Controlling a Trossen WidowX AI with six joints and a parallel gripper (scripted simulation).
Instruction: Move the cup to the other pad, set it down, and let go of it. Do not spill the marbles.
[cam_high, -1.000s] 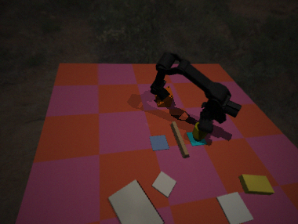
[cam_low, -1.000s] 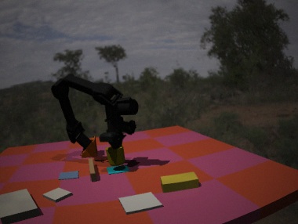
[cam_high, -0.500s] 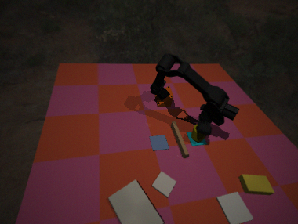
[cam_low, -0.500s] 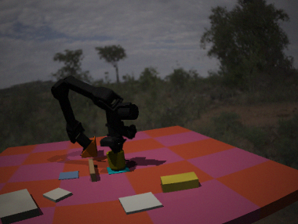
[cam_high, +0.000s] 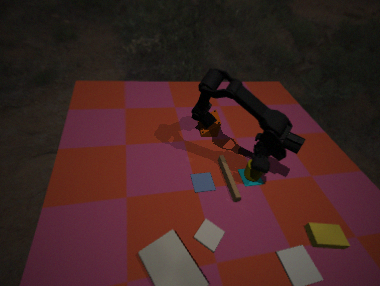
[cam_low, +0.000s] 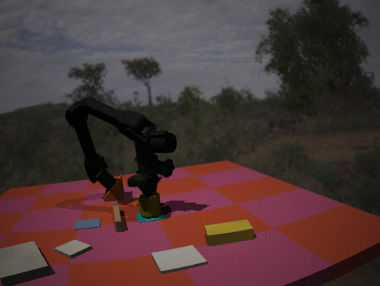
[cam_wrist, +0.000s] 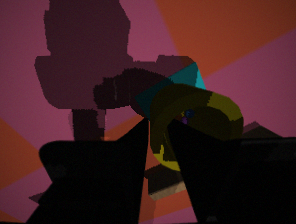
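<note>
Right now my gripper tip is 2 cm to the left of the yellow cup, 2 cm short of it and 1 cm above it. Also, from my gripper tip: purple marble 3 cm to the right, 2 cm below, 2 cm ahead; cyan pad 5 cm below, 2 cm to the right, 2 cm ahead; wooden bar 12 cm to the right, 4 cm below, 1 cm ahead.
</note>
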